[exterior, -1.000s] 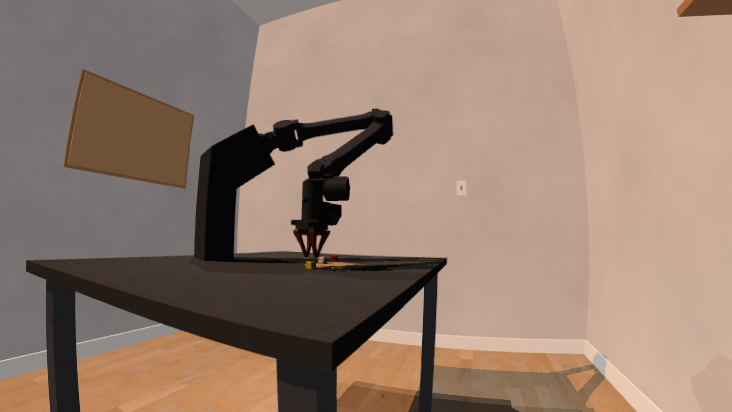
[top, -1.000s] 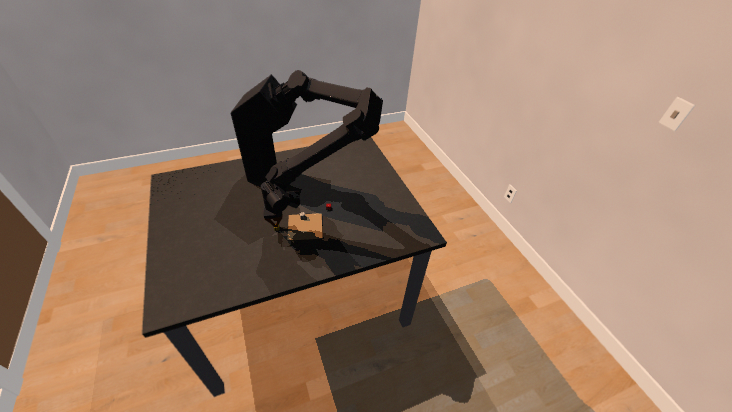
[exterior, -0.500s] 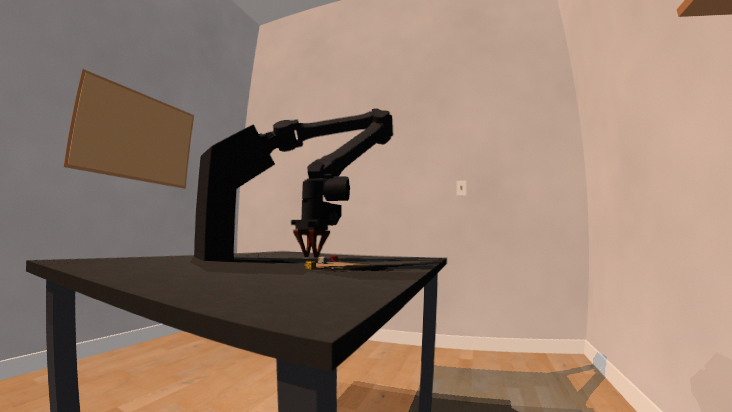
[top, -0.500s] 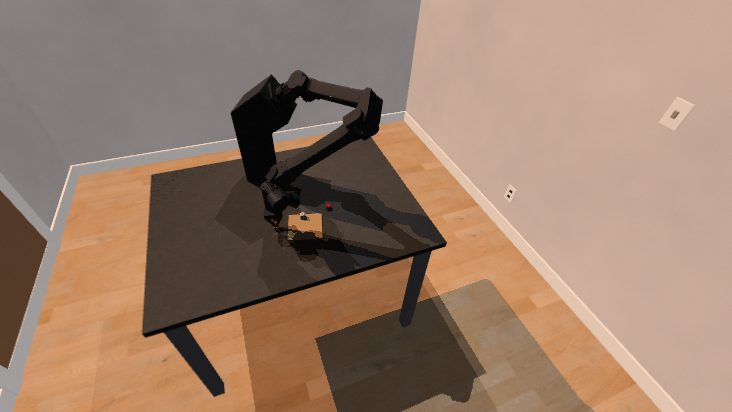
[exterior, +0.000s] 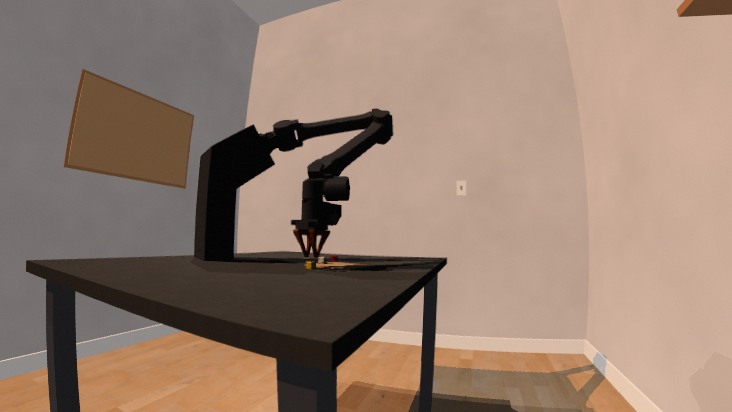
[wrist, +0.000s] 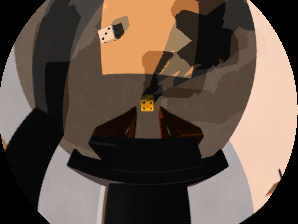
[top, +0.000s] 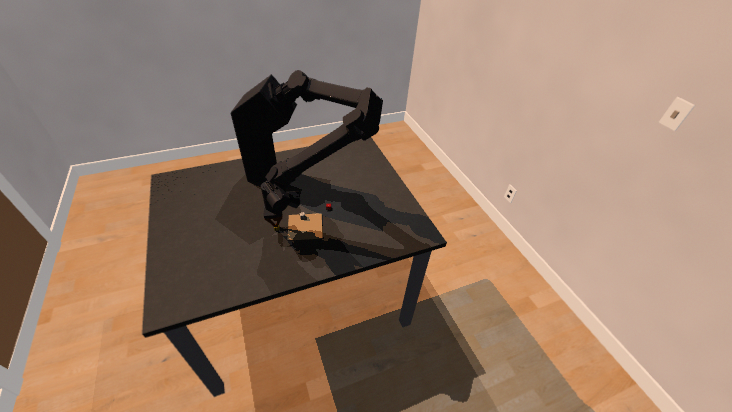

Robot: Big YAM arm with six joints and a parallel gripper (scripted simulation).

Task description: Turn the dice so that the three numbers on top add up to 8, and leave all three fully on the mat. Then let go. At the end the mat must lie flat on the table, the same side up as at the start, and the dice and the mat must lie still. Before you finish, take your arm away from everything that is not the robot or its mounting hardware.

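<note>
Now: hand 3 cm above the yellow die. The rest, counted from my hand: tan mat: 1 cm ahead, 11 cm to the left, 4 cm below; red die: 8 cm behind, 23 cm to the left, 3 cm below; white die: 4 cm behind, 11 cm to the left, 3 cm below.
</note>
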